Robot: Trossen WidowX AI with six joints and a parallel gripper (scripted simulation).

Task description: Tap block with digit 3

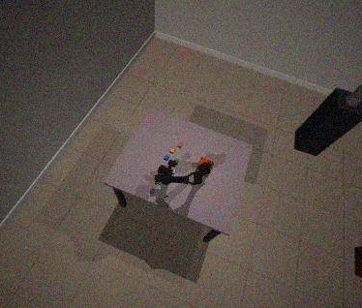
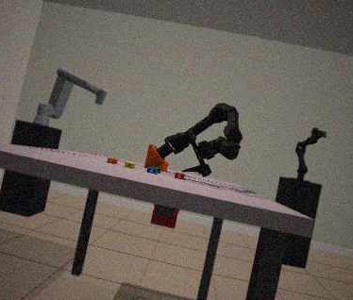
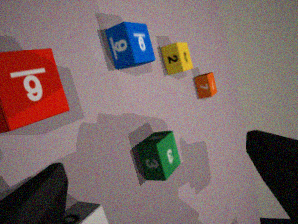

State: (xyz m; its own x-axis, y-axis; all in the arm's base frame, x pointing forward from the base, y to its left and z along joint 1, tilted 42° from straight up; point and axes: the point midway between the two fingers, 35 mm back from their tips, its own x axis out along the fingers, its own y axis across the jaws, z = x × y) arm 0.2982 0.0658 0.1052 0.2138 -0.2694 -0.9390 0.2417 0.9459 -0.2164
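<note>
The green block is 4 cm behind my gripper tip, 8 cm to the right of it and 5 cm below it. Round my gripper tip: red block: 4 cm ahead, 2 cm to the left, 5 cm below; blue block: 6 cm ahead, 9 cm to the right, 5 cm below; white block: 4 cm behind, 2 cm to the left, 5 cm below.
</note>
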